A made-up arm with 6 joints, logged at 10 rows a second.
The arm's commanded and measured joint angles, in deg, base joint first. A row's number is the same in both.
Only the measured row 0 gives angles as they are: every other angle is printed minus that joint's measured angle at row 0.
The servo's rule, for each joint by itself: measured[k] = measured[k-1] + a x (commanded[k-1-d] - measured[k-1]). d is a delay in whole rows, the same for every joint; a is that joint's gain. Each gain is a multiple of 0.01, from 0.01 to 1. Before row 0 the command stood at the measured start. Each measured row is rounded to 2 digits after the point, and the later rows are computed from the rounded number. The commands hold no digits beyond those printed.
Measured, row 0:
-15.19, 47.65, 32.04, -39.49, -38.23, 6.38
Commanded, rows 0 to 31:
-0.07, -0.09, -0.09, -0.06, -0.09, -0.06
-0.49, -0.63, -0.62, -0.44, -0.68, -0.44
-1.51, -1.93, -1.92, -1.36, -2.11, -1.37
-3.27, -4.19, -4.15, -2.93, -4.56, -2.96
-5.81, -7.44, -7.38, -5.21, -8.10, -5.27
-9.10, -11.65, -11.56, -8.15, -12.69, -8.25
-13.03, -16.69, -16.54, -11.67, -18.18, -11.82
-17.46, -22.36, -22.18, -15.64, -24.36, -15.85
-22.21, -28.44, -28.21, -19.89, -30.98, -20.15
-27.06, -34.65, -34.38, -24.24, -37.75, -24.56
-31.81, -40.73, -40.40, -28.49, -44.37, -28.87
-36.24, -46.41, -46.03, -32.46, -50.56, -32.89
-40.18, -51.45, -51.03, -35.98, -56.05, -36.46
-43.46, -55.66, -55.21, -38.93, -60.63, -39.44
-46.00, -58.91, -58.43, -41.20, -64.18, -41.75
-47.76, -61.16, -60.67, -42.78, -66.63, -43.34
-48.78, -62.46, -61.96, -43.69, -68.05, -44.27
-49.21, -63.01, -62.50, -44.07, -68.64, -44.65
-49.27, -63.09, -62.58, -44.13, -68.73, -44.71
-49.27, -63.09, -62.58, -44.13, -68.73, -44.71
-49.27, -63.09, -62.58, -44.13, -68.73, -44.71
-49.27, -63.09, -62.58, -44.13, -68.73, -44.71
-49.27, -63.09, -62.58, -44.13, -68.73, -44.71
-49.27, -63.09, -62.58, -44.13, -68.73, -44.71
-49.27, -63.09, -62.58, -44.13, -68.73, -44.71
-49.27, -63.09, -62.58, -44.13, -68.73, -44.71
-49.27, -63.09, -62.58, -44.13, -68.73, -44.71
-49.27, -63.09, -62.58, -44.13, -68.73, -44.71
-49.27, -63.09, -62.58, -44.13, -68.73, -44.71
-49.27, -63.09, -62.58, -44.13, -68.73, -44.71
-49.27, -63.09, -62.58, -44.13, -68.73, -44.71
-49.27, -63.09, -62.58, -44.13, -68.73, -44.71
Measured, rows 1 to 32:
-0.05, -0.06, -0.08, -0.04, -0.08, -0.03
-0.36, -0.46, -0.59, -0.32, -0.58, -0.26
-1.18, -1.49, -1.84, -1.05, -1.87, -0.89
-2.66, -3.38, -4.01, -2.37, -4.13, -2.07
-4.90, -6.22, -7.18, -4.36, -7.46, -3.89
-7.88, -10.02, -11.30, -7.01, -11.85, -6.38
-11.54, -14.69, -16.23, -10.27, -17.17, -9.48
-15.74, -20.06, -21.82, -14.03, -23.21, -13.11
-20.33, -25.93, -27.83, -18.13, -29.74, -17.12
-25.11, -32.03, -33.99, -22.41, -36.47, -21.36
-29.87, -38.12, -40.02, -26.67, -43.11, -25.64
-34.39, -43.92, -45.67, -30.72, -49.37, -29.77
-38.50, -49.19, -50.71, -34.40, -54.98, -33.58
-42.02, -53.72, -54.94, -37.57, -59.73, -36.92
-44.85, -57.35, -58.22, -40.11, -63.47, -39.67
-46.92, -60.02, -60.52, -41.98, -66.12, -41.76
-48.24, -61.73, -61.87, -43.18, -67.74, -43.19
-48.93, -62.63, -62.46, -43.80, -68.50, -44.02
-49.17, -62.95, -62.57, -44.03, -68.69, -44.41
-49.24, -63.05, -62.58, -44.10, -68.72, -44.58
-49.26, -63.08, -62.58, -44.12, -68.73, -44.65
-49.27, -63.09, -62.58, -44.13, -68.73, -44.68
-49.27, -63.09, -62.58, -44.13, -68.73, -44.70
-49.27, -63.09, -62.58, -44.13, -68.73, -44.71
-49.27, -63.09, -62.58, -44.13, -68.73, -44.71
-49.27, -63.09, -62.58, -44.13, -68.73, -44.71
-49.27, -63.09, -62.58, -44.13, -68.73, -44.71
-49.27, -63.09, -62.58, -44.13, -68.73, -44.71
-49.27, -63.09, -62.58, -44.13, -68.73, -44.71
-49.27, -63.09, -62.58, -44.13, -68.73, -44.71
-49.27, -63.09, -62.58, -44.13, -68.73, -44.71
-49.27, -63.09, -62.58, -44.13, -68.73, -44.71
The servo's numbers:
d 0
a 0.71 0.70 0.94 0.70 0.84 0.57

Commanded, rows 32 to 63:
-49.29, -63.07, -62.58, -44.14, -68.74, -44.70
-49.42, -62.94, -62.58, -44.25, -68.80, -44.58
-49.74, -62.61, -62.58, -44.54, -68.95, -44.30
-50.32, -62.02, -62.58, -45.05, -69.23, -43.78
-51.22, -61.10, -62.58, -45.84, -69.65, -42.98
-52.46, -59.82, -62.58, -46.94, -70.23, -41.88
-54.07, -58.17, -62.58, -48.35, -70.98, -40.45
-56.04, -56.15, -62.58, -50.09, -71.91, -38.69
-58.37, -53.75, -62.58, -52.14, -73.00, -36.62
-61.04, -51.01, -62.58, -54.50, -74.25, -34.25
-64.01, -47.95, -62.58, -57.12, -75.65, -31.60
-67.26, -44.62, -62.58, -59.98, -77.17, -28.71
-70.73, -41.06, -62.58, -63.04, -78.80, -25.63
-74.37, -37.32, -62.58, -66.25, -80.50, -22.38
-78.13, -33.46, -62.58, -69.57, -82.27, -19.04
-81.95, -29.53, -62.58, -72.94, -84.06, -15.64
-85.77, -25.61, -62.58, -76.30, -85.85, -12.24
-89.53, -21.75, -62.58, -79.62, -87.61, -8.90
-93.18, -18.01, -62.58, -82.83, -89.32, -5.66
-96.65, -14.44, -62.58, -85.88, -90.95, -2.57
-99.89, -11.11, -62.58, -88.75, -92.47, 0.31
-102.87, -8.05, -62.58, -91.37, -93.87, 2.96
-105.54, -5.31, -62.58, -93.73, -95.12, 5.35
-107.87, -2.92, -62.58, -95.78, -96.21, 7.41
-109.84, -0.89, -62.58, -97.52, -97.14, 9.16
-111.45, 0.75, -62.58, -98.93, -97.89, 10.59
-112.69, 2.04, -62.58, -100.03, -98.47, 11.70
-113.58, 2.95, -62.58, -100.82, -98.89, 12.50
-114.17, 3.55, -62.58, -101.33, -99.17, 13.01
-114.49, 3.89, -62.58, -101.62, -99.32, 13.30
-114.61, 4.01, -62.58, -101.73, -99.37, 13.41
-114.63, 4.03, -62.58, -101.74, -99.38, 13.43
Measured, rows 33 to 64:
-49.28, -63.08, -62.58, -44.14, -68.74, -44.70
-49.38, -62.98, -62.58, -44.22, -68.79, -44.63
-49.64, -62.72, -62.58, -44.44, -68.92, -44.44
-50.12, -62.23, -62.58, -44.87, -69.18, -44.06
-50.90, -61.44, -62.58, -45.55, -69.57, -43.44
-52.01, -60.31, -62.58, -46.52, -70.12, -42.55
-53.47, -58.81, -62.58, -47.80, -70.84, -41.35
-55.29, -56.95, -62.58, -49.40, -71.74, -39.83
-57.48, -54.71, -62.58, -51.32, -72.80, -38.00
-60.01, -52.12, -62.58, -53.55, -74.02, -35.86
-62.85, -49.20, -62.58, -56.05, -75.39, -33.43
-65.98, -45.99, -62.58, -58.80, -76.89, -30.74
-69.35, -42.54, -62.58, -61.77, -78.49, -27.83
-72.91, -38.89, -62.58, -64.91, -80.18, -24.72
-76.62, -35.09, -62.58, -68.17, -81.94, -21.48
-80.40, -31.20, -62.58, -71.51, -83.72, -18.15
-84.21, -27.29, -62.58, -74.86, -85.51, -14.78
-87.99, -23.41, -62.58, -78.19, -87.27, -11.43
-91.67, -19.63, -62.58, -81.44, -88.99, -8.14
-95.21, -16.00, -62.58, -84.55, -90.64, -4.97
-98.53, -12.58, -62.58, -87.49, -92.18, -1.96
-101.61, -9.41, -62.58, -90.21, -93.60, 0.84
-104.40, -6.54, -62.58, -92.67, -94.88, 3.41
-106.86, -4.01, -62.58, -94.85, -96.00, 5.69
-108.98, -1.83, -62.58, -96.72, -96.96, 7.67
-110.73, -0.02, -62.58, -98.27, -97.74, 9.33
-112.12, 1.42, -62.58, -99.50, -98.35, 10.68
-113.16, 2.49, -62.58, -100.42, -98.80, 11.72
-113.88, 3.23, -62.58, -101.06, -99.11, 12.46
-114.31, 3.69, -62.58, -101.45, -99.29, 12.94
-114.52, 3.91, -62.58, -101.65, -99.36, 13.21
-114.60, 3.99, -62.58, -101.71, -99.38, 13.34

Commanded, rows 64 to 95:
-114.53, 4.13, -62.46, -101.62, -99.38, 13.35
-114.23, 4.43, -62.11, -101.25, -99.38, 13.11
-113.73, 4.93, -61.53, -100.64, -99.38, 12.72
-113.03, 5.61, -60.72, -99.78, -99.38, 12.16
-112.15, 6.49, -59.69, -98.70, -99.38, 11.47
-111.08, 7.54, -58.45, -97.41, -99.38, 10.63
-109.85, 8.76, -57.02, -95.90, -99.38, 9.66
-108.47, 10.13, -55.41, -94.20, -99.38, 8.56
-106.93, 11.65, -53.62, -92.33, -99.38, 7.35
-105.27, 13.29, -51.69, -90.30, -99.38, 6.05
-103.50, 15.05, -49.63, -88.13, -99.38, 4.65
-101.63, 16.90, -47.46, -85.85, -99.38, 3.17
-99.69, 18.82, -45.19, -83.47, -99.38, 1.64
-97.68, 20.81, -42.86, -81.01, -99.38, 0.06
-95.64, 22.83, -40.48, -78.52, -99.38, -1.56
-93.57, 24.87, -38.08, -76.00, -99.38, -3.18
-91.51, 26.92, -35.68, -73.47, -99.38, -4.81
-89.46, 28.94, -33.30, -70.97, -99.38, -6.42
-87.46, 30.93, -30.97, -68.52, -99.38, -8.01
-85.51, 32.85, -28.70, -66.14, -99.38, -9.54
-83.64, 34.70, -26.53, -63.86, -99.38, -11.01
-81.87, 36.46, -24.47, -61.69, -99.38, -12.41
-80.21, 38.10, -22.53, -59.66, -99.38, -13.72
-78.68, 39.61, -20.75, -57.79, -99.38, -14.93
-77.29, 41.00, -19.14, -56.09, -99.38, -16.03
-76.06, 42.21, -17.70, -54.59, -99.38, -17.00
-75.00, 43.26, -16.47, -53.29, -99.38, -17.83
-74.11, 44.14, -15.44, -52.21, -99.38, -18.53
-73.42, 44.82, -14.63, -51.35, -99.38, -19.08
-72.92, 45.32, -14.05, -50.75, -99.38, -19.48
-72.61, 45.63, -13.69, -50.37, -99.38, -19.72
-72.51, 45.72, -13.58, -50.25, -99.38, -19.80
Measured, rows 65 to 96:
-114.55, 4.09, -62.47, -101.65, -99.38, 13.35
-114.32, 4.33, -62.13, -101.37, -99.38, 13.21
-113.90, 4.75, -61.57, -100.86, -99.38, 12.93
-113.28, 5.35, -60.77, -100.10, -99.38, 12.49
-112.48, 6.15, -59.75, -99.12, -99.38, 11.91
-111.49, 7.12, -58.53, -97.92, -99.38, 11.18
-110.33, 8.27, -57.11, -96.51, -99.38, 10.31
-109.01, 9.57, -55.51, -94.89, -99.38, 9.31
-107.53, 11.03, -53.73, -93.10, -99.38, 8.19
-105.93, 12.61, -51.81, -91.14, -99.38, 6.97
-104.20, 14.32, -49.76, -89.03, -99.38, 5.65
-102.38, 16.13, -47.60, -86.80, -99.38, 4.24
-100.47, 18.01, -45.33, -84.47, -99.38, 2.76
-98.49, 19.97, -43.01, -82.05, -99.38, 1.22
-96.47, 21.97, -40.63, -79.58, -99.38, -0.36
-94.41, 24.00, -38.23, -77.07, -99.38, -1.97
-92.35, 26.04, -35.83, -74.55, -99.38, -3.59
-90.30, 28.07, -33.45, -72.04, -99.38, -5.20
-88.28, 30.07, -31.12, -69.58, -99.38, -6.80
-86.31, 32.02, -28.85, -67.17, -99.38, -8.36
-84.41, 33.90, -26.67, -64.85, -99.38, -9.87
-82.61, 35.69, -24.60, -62.64, -99.38, -11.32
-80.91, 37.38, -22.65, -60.55, -99.38, -12.69
-79.33, 38.94, -20.86, -58.62, -99.38, -13.97
-77.88, 40.38, -19.24, -56.85, -99.38, -15.14
-76.59, 41.66, -17.79, -55.27, -99.38, -16.20
-75.46, 42.78, -16.55, -53.88, -99.38, -17.13
-74.50, 43.73, -15.51, -52.71, -99.38, -17.93
-73.73, 44.49, -14.68, -51.76, -99.38, -18.59
-73.15, 45.07, -14.09, -51.05, -99.38, -19.10
-72.77, 45.46, -13.71, -50.57, -99.38, -19.45
-72.59, 45.64, -13.59, -50.35, -99.38, -19.65

